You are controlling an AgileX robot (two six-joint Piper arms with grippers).
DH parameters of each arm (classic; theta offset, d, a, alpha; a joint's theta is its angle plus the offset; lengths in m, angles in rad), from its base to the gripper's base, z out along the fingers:
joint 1: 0 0.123 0 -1.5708
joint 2: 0.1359 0 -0.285 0
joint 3: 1.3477 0 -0.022 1.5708
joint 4: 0 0.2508 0 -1.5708
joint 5: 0 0 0.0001 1.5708
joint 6: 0 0.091 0 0
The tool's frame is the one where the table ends.
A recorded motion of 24 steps. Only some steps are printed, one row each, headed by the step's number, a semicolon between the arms.
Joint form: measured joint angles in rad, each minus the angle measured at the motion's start. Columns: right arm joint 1, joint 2, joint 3, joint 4, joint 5, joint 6; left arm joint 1, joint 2, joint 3, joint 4, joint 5, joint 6.
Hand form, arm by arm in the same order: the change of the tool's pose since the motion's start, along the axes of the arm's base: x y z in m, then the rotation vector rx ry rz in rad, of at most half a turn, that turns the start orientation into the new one. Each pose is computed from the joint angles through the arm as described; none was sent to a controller.
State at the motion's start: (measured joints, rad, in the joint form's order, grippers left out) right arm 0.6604 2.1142 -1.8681 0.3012 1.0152 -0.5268; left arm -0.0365 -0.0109 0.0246 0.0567 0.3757 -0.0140
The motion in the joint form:
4: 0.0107 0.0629 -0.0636 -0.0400 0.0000 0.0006; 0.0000 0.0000 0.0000 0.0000 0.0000 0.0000
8: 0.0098 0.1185 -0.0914 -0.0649 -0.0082 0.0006; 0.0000 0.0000 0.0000 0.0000 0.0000 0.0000
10: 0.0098 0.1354 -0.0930 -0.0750 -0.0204 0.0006; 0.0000 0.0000 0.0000 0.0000 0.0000 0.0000
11: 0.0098 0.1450 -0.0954 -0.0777 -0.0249 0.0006; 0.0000 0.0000 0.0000 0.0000 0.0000 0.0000
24: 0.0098 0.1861 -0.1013 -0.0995 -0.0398 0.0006; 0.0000 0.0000 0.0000 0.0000 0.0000 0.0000
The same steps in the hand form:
4: 0.0092 0.0098 -0.0123 -0.0305 -0.0247 0.0165; 0.0000 0.0000 0.0000 0.0000 0.0000 0.0000
8: 0.0178 0.0136 -0.0315 -0.0623 -0.0244 0.0183; 0.0000 0.0000 0.0000 0.0000 0.0000 0.0000
10: 0.0204 0.0146 -0.0391 -0.0727 -0.0280 0.0175; 0.0000 0.0000 0.0000 0.0000 0.0000 0.0000
11: 0.0217 0.0153 -0.0431 -0.0767 -0.0276 0.0171; 0.0000 0.0000 0.0000 0.0000 0.0000 0.0000
24: 0.0266 0.0169 -0.0616 -0.1067 -0.0248 0.0194; 0.0000 0.0000 0.0000 0.0000 0.0000 0.0000

